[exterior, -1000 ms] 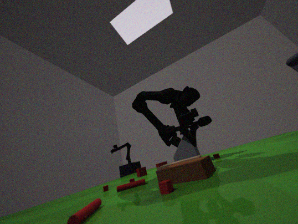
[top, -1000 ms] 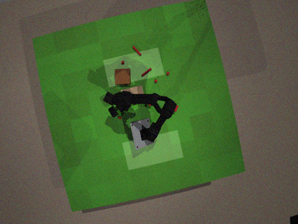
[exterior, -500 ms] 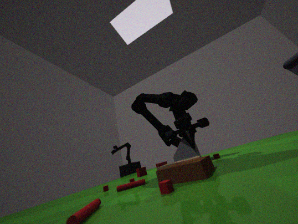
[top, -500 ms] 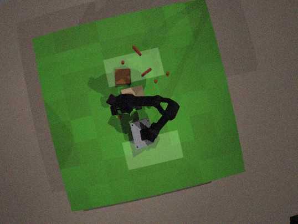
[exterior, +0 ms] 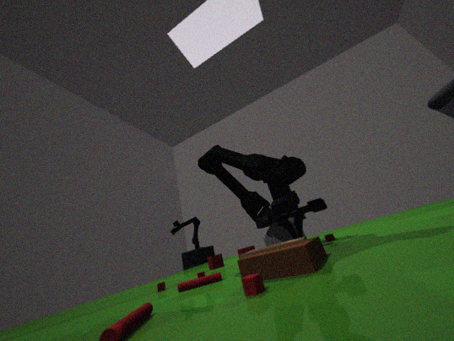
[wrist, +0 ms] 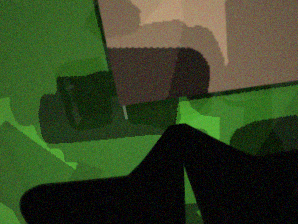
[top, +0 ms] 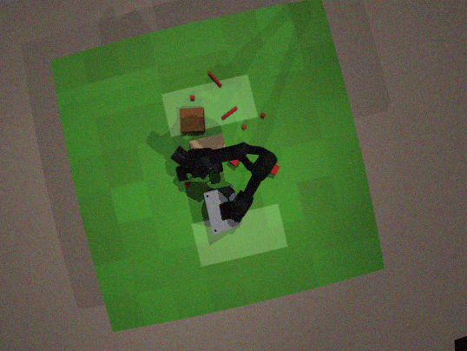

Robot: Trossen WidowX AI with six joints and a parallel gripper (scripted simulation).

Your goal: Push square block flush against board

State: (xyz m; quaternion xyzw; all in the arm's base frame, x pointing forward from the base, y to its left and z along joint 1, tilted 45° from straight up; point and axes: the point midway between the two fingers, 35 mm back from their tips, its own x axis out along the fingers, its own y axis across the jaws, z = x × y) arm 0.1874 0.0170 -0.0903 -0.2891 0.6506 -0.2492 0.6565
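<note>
My gripper tip is now 80 mm short of the tan board, 50 mm to the left of it and 10 mm below it. Round my gripper tip: brown square block (220 mm ahead, 10 mm above).
</note>
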